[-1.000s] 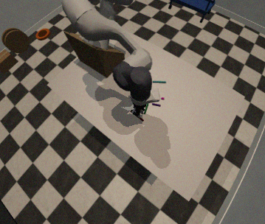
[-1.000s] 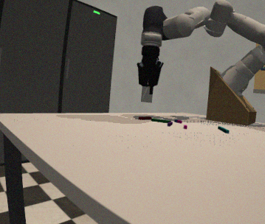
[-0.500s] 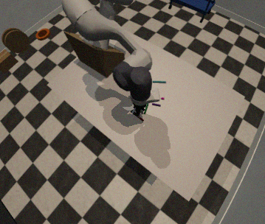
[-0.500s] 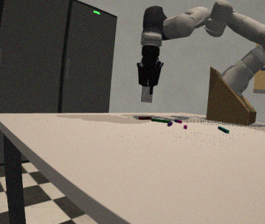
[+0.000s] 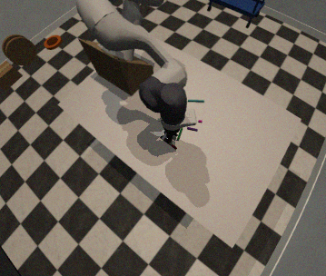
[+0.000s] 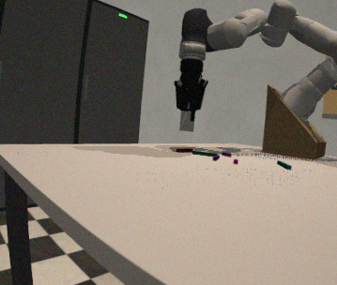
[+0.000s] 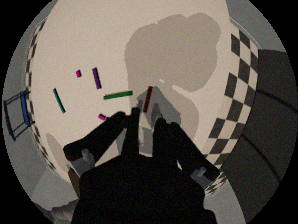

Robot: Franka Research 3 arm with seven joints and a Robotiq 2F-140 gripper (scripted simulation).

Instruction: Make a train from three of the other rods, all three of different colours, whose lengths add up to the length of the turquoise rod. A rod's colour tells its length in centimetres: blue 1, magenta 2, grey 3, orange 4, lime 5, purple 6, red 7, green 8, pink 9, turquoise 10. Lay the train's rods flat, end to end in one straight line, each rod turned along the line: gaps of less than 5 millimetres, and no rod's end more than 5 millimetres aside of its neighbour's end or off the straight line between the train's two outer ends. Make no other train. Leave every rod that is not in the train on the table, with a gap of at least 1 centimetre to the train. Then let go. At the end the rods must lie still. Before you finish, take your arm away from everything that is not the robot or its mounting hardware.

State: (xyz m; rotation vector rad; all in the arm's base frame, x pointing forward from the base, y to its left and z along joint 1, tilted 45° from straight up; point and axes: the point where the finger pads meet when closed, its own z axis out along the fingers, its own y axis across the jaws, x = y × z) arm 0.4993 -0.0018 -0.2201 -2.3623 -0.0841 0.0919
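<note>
My gripper is now 10 cm above the red rod. The rest, counted from my hand: purple rod: 3 cm ahead, 15 cm to the left, 10 cm below; blue rod: 9 cm behind, 10 cm to the left, 10 cm below; green rod: 1 cm behind, 8 cm to the left, 10 cm below.
</note>
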